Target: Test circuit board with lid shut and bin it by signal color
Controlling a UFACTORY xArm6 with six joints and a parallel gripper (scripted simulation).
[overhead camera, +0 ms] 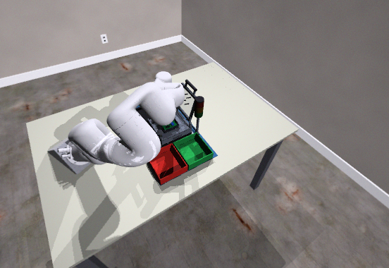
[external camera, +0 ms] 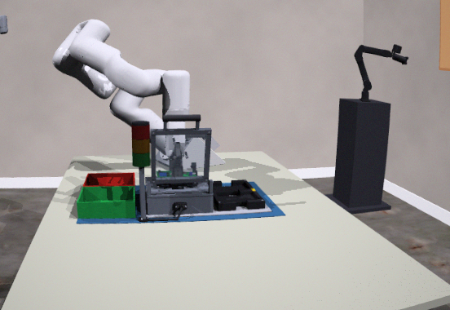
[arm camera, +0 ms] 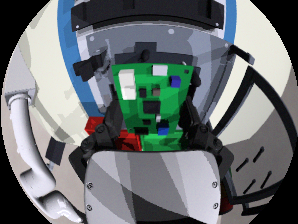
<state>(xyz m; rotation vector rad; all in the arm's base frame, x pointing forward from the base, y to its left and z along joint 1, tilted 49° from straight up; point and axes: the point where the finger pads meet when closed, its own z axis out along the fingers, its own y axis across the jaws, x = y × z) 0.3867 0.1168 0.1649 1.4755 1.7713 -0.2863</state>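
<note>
The green circuit board is right at my hand. Also, from my hand: tester plate (10 mm ahead, 10 mm to the left, 20 mm below); then green bin (50 mm ahead, 200 mm to the right, 80 mm below); then clear lid (130 mm ahead, 90 mm above).
</note>
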